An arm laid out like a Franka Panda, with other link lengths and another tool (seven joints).
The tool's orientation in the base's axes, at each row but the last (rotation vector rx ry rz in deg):
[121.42, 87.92, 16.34]
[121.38, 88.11, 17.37]
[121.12, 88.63, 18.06]
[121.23, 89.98, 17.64]
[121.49, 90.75, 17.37]
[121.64, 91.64, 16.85]
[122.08, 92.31, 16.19]
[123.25, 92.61, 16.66]
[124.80, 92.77, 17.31]
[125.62, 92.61, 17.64]
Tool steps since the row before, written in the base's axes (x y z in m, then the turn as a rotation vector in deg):
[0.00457, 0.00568, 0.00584, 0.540, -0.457, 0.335]
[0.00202, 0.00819, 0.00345, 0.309, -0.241, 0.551]
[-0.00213, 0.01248, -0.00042, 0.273, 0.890, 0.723]
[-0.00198, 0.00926, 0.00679, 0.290, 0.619, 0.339]
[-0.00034, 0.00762, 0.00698, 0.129, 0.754, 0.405]
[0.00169, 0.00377, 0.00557, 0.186, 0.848, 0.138]
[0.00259, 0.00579, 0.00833, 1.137, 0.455, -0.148]
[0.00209, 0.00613, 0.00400, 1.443, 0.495, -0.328]
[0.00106, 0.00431, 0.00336, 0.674, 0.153, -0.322]
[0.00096, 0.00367, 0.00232, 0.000, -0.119, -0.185]
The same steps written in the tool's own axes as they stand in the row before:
[0.00615, 0.00542, -0.00448, -0.282, 0.725, 0.082]
[0.00796, 0.00151, -0.00417, -0.182, 0.596, -0.264]
[0.01106, -0.00486, -0.00381, 0.851, 0.394, -0.715]
[0.00741, -0.00030, -0.00899, 0.640, 0.275, -0.311]
[0.00639, 0.00148, -0.00799, 0.711, 0.142, -0.472]
[0.00350, 0.00331, -0.00499, 0.846, 0.042, -0.237]
[0.00539, 0.00488, -0.00754, 0.784, 0.807, 0.506]
[0.00609, 0.00224, -0.00398, 0.929, 0.979, 0.783]
[0.00419, 0.00136, -0.00340, 0.371, 0.401, 0.532]
[0.00365, 0.00092, -0.00237, -0.102, -0.051, 0.188]

